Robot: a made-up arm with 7 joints.
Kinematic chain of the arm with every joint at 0, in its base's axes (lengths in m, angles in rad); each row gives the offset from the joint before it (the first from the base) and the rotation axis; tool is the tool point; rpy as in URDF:
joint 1: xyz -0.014 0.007 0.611 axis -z
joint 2: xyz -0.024 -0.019 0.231 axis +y
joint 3: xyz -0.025 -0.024 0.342 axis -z
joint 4: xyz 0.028 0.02 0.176 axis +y
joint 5: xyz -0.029 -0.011 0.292 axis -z
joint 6: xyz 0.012 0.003 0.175 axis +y
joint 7: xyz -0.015 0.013 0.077 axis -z
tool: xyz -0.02 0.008 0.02 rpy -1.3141 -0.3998 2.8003
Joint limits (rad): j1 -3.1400..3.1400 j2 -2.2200..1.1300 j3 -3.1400..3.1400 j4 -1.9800..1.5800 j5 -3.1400..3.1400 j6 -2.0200..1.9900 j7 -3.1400..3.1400
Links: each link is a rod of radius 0.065 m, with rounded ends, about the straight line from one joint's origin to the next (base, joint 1, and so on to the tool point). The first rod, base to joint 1, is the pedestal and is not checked.
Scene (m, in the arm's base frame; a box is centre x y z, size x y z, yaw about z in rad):
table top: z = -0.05
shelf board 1: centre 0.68 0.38 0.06 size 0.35 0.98 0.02 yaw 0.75
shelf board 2: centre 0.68 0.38 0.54 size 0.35 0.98 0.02 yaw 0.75
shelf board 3: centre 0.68 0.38 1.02 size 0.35 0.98 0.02 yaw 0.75
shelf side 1: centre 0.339 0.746 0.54 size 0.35 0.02 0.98 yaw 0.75
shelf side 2: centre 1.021 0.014 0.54 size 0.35 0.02 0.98 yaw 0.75
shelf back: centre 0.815 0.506 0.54 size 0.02 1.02 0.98 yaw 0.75
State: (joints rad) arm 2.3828 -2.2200 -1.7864 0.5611 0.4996 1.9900 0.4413
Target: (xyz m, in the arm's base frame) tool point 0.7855 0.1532 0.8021
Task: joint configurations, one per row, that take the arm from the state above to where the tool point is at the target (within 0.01 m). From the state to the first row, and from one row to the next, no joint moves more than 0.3 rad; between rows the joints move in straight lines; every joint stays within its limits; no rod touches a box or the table.
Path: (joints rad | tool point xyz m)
1: 2.4943 -2.2200 -1.6489 0.8588 0.4271 1.9813 0.5170 | 0.6888 0.0557 0.3486
2: 2.6058 -2.2200 -1.5113 1.1565 0.3547 1.9726 0.5928 | 0.6547 -0.1021 0.4682
3: 2.7173 -2.2200 -1.3738 1.4542 0.2822 1.9640 0.6685 | 0.5723 -0.2093 0.5971
4: 2.7695 -2.2080 -1.1300 1.4961 0.1605 1.9368 0.7032 | 0.5949 -0.1957 0.6939
5: 2.8217 -2.1959 -0.8861 1.5381 0.0389 1.9096 0.7378 | 0.6083 -0.1666 0.7842
6: 2.8739 -2.1839 -0.6422 1.5800 -0.0828 1.8823 0.7725 | 0.6137 -0.1234 0.8642
7: 2.7252 -2.0273 -0.9089 1.4009 0.1291 1.9182 0.6644 | 0.6775 -0.0859 0.8469
8: 2.5765 -1.8708 -1.1755 1.2219 0.3411 1.9541 0.5564 | 0.7415 0.0034 0.8200
9: 2.4278 -1.7143 -1.4422 1.0428 0.5530 1.9900 0.4484 | 0.7855 0.1532 0.8021

